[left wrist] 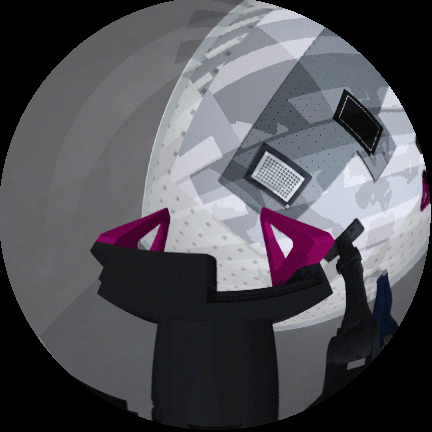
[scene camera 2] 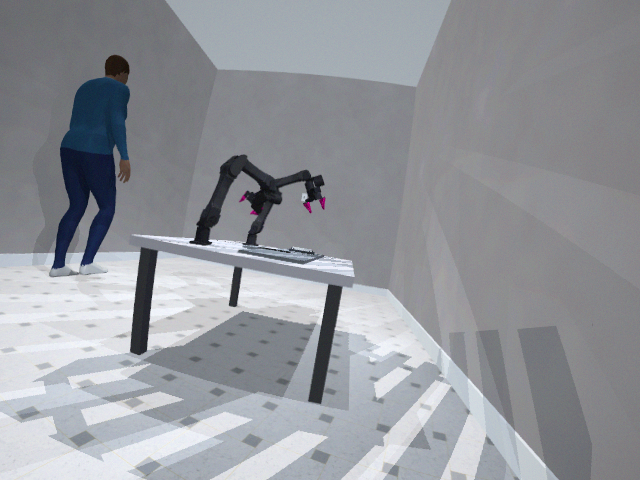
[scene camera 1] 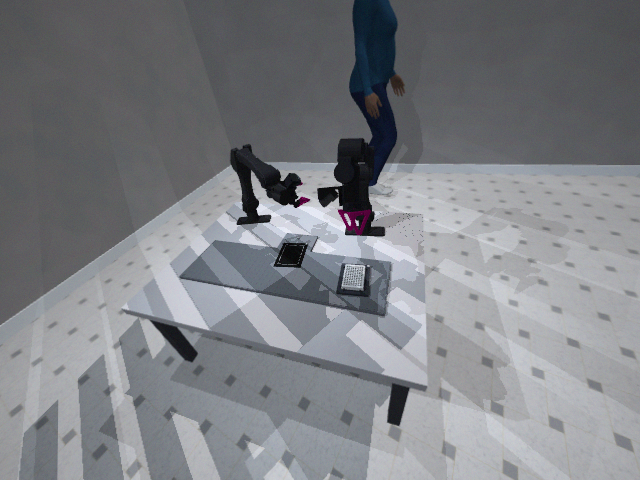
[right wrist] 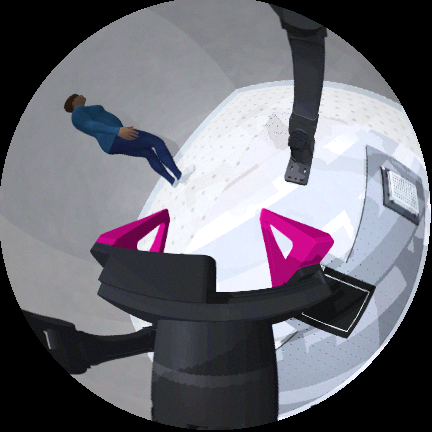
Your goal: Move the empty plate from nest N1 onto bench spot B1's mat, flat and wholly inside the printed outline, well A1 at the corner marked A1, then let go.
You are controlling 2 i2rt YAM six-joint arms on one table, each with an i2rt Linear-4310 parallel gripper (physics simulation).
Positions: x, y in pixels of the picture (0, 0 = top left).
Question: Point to a well plate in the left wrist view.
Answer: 273, 173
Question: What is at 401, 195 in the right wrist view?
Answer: A well plate.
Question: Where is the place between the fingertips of the right gripper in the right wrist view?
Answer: At 214, 213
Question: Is the left gripper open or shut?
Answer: Open.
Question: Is the right gripper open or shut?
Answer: Open.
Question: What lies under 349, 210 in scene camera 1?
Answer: The left gripper.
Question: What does the right gripper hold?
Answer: Nothing.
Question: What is the left gripper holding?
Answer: Nothing.
